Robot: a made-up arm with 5 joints.
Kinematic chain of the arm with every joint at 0, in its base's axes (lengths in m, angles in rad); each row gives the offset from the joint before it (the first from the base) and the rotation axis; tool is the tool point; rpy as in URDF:
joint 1: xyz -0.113 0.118 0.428 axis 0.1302 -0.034 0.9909
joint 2: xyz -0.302 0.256 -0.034 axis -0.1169 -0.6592 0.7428
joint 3: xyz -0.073 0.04 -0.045 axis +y
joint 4: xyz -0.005 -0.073 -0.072 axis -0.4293 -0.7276 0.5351
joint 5: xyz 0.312 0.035 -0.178 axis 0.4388 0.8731 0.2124
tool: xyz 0.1 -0.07 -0.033 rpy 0 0 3.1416
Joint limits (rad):
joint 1: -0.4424..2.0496
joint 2: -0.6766..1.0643
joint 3: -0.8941..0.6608
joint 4: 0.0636..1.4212
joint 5: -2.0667..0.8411
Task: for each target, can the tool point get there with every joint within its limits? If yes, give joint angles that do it. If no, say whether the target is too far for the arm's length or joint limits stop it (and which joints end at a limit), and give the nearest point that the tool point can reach.
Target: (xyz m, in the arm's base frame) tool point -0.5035 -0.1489 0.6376
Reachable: yes | joints 1.8399 -0.1063 -0.7202 1.2993 0.0400
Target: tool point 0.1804 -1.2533 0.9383
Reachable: no: too far | nearest point -0.2349 -0.5852 0.5069 | short by 0.897 m
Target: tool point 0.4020 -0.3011 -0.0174
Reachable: no: joint limits stop it (at a limit: joint 1, joint 2, joint 3, joint 4) | nearest point -0.2028 -0.2451 -0.0640 | short by 0.609 m
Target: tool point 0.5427 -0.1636 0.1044
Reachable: no: joint limits stop it (at a limit: joint 1, joint 4) | nearest point 0.0746 0.2385 0.2298 | short by 0.630 m
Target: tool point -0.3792 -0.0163 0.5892
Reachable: yes | joints 1.8012 -0.5427 -0.7631 1.0023 -0.6163
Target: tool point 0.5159 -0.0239 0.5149
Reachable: no: joint limits stop it (at a limit: joint 1, joint 4) | nearest point 0.0929 0.2586 0.4239 | short by 0.517 m
